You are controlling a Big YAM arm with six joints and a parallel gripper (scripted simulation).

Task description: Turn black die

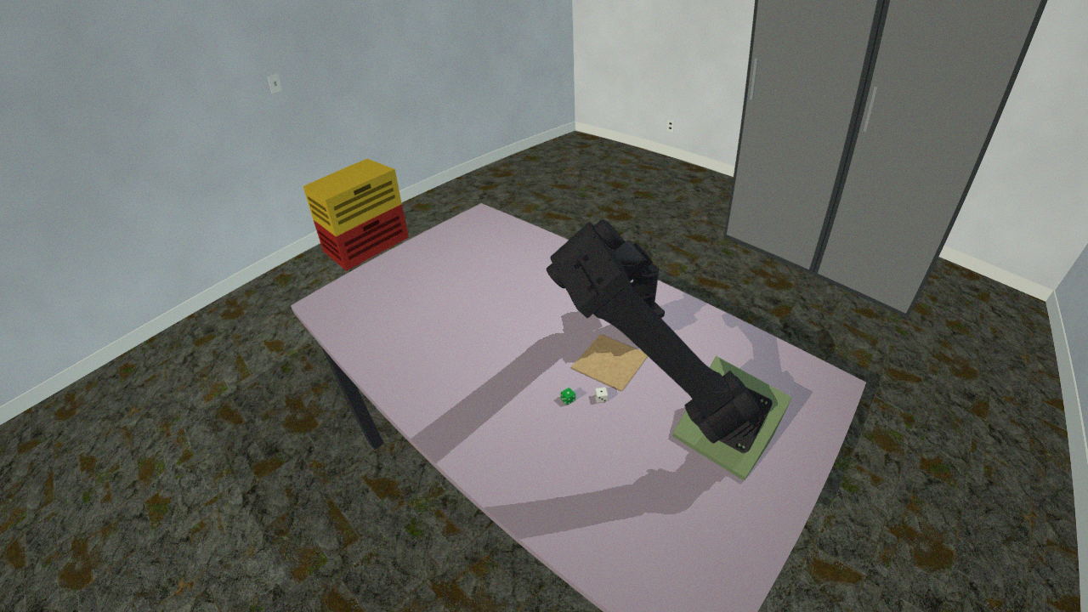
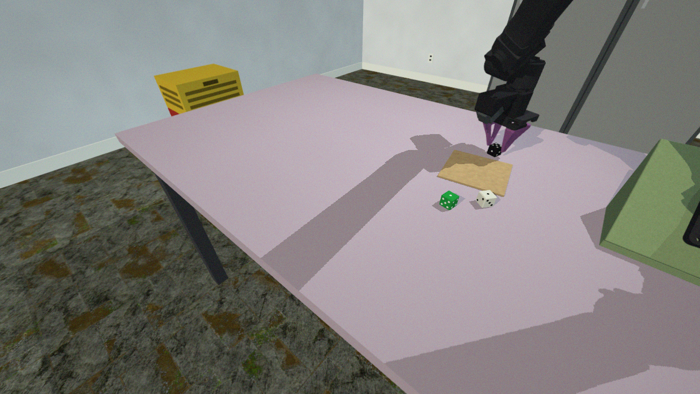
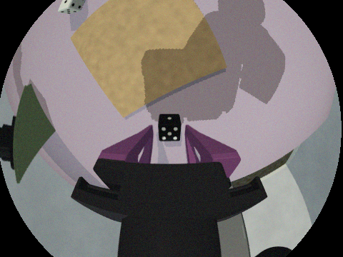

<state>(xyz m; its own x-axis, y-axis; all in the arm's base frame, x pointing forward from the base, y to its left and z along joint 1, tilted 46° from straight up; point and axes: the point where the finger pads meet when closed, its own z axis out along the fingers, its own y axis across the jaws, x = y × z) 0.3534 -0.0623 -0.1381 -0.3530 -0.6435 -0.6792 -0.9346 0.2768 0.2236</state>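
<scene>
The black die is 1 cm below my hand. Round my hand: green die (1 cm ahead, 27 cm to the left, 1 cm below); then white die (4 cm behind, 22 cm to the left, 1 cm below); then tan mat (1 cm ahead, 11 cm to the left, 2 cm below).
</scene>
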